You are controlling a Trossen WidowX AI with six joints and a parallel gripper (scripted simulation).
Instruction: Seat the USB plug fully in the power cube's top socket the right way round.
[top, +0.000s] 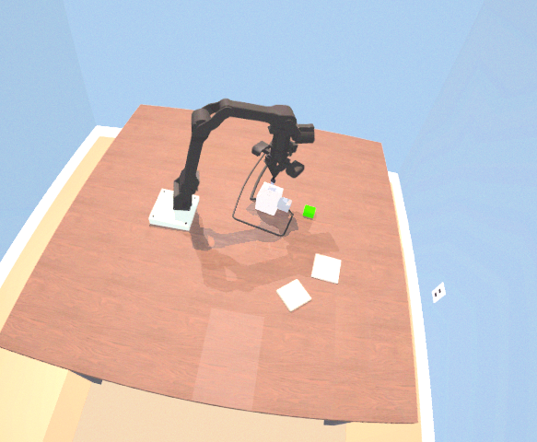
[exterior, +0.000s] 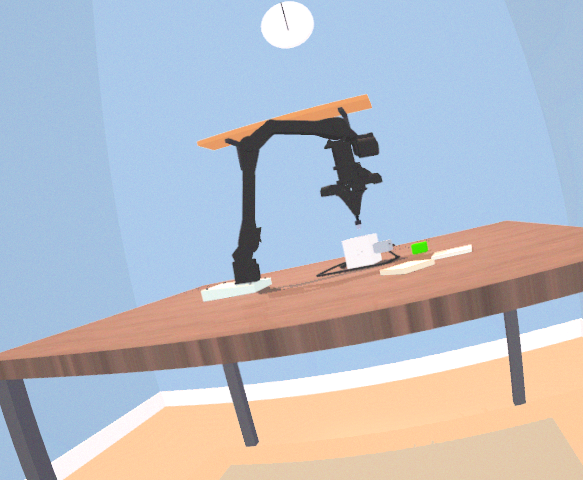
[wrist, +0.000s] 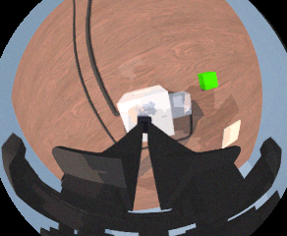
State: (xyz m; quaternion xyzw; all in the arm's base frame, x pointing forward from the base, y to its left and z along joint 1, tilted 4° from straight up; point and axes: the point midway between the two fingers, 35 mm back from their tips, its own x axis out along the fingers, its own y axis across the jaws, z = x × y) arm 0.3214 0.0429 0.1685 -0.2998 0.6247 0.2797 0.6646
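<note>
Right now the small usb plug is 20 mm below my gripper tip. Round my gripper tip: small green block: 150 mm ahead, 60 mm to the right, 120 mm below.
</note>
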